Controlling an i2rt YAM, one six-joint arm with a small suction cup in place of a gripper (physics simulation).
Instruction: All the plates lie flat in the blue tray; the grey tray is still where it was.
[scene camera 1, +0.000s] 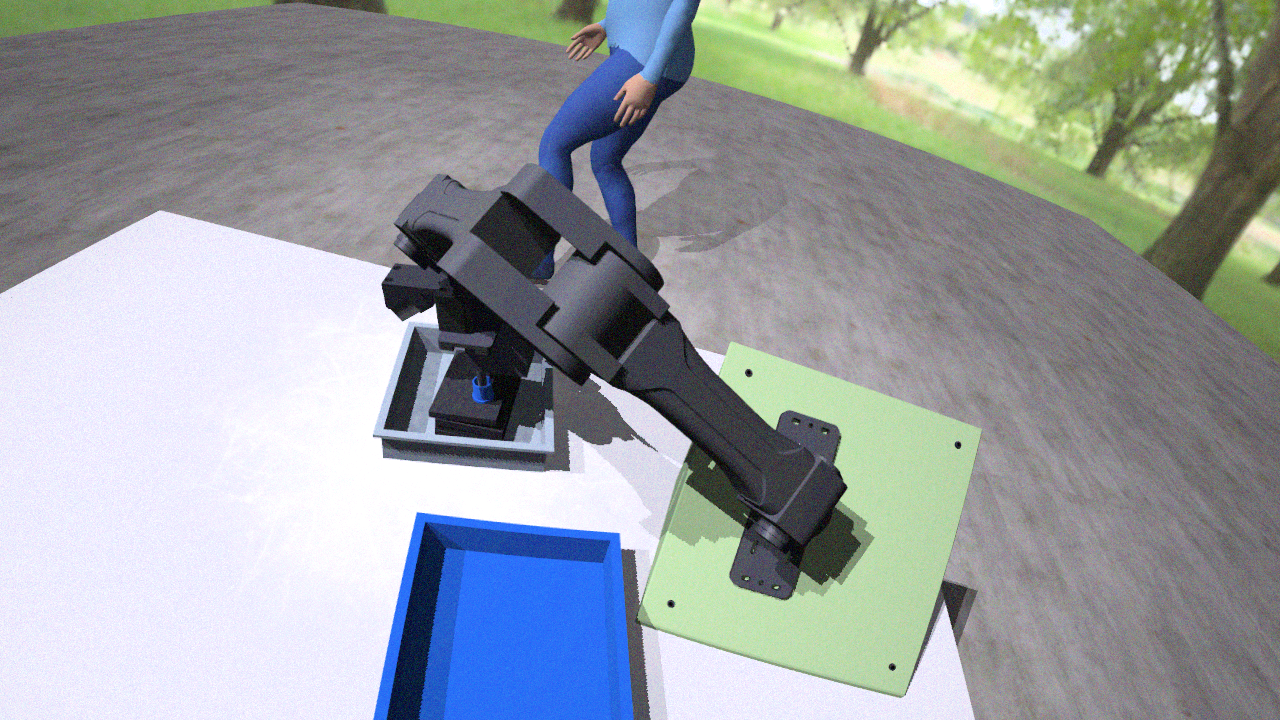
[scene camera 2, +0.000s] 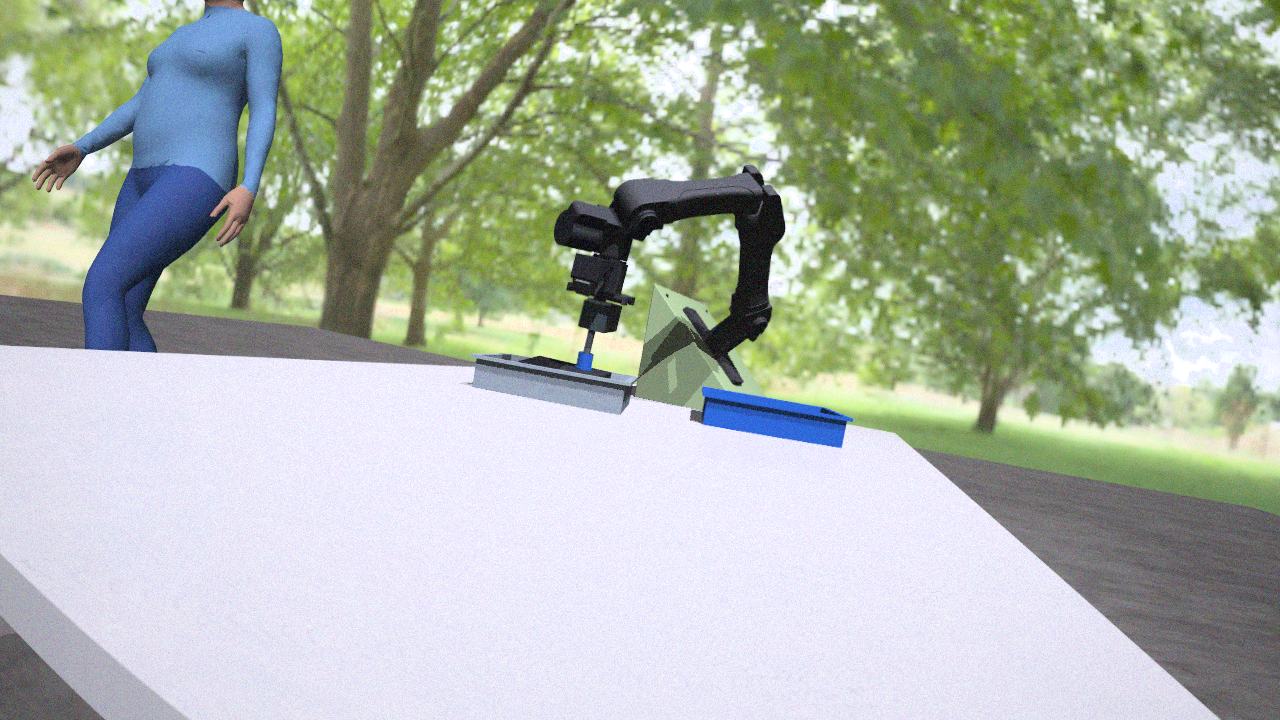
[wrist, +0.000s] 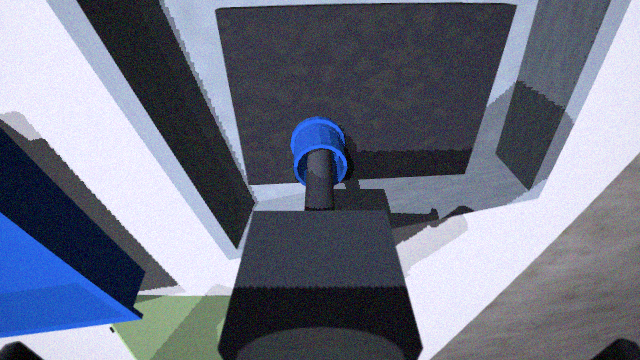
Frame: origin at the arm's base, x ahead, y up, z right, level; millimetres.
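Where they show: hand, its tool point: (scene camera 1: 484, 400) (wrist: 319, 133); arm's base, origin of its link: (scene camera 1: 784, 503) (scene camera 2: 711, 347).
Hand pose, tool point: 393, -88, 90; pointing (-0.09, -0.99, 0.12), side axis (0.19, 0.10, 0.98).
Observation:
Things, the pixels of their centre, and the offset from my tool point, as dx, dy, dz.
- grey tray, middle of its body: (wrist: 365, 77) (scene camera 1: 471, 393) (scene camera 2: 559, 381) +30, -17, +23
- blue tray, middle of its body: (scene camera 1: 510, 636) (scene camera 2: 769, 415) -162, -17, -289
A stack of dark square plates (scene camera 1: 456, 407) (scene camera 2: 547, 362) (wrist: 366, 76) lies flat in the grey tray (scene camera 1: 390, 393) (scene camera 2: 546, 383) (wrist: 198, 44). My blue suction cup (scene camera 1: 482, 389) (scene camera 2: 585, 360) (wrist: 318, 141) is down inside the grey tray and rests on the top plate, near the plate's edge on the arm's side. The arm hides part of the tray in the first scene view. The blue tray (scene camera 1: 519, 626) (scene camera 2: 769, 420) (wrist: 44, 277) stands empty on the table in front of the grey tray, closer to the camera in the first scene view.
The arm's base sits on a green mounting plate (scene camera 1: 886, 537) (scene camera 2: 670, 357) (wrist: 174, 322) at the table's right edge, beside both trays. A person in blue (scene camera 1: 617, 89) (scene camera 2: 179, 160) stands on the ground behind the table.

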